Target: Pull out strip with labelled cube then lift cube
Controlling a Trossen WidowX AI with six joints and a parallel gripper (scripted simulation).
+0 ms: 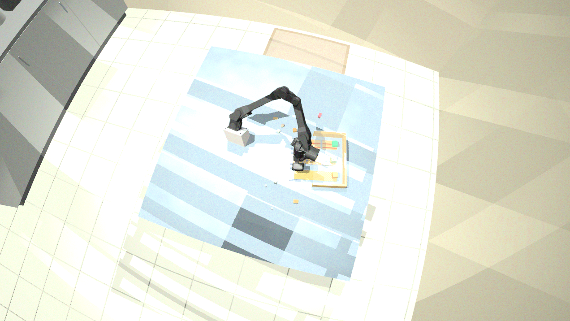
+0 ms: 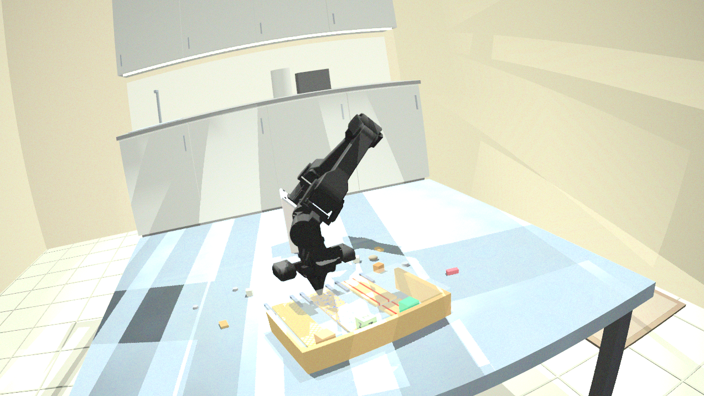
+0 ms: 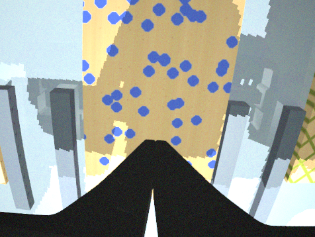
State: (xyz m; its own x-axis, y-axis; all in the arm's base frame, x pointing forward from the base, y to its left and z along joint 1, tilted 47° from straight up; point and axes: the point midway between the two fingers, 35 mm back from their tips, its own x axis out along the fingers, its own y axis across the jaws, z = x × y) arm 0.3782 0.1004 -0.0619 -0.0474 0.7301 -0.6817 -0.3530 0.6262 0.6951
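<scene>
The strip is 90 mm ahead of my gripper tip and 40 mm to the left of it.
</scene>
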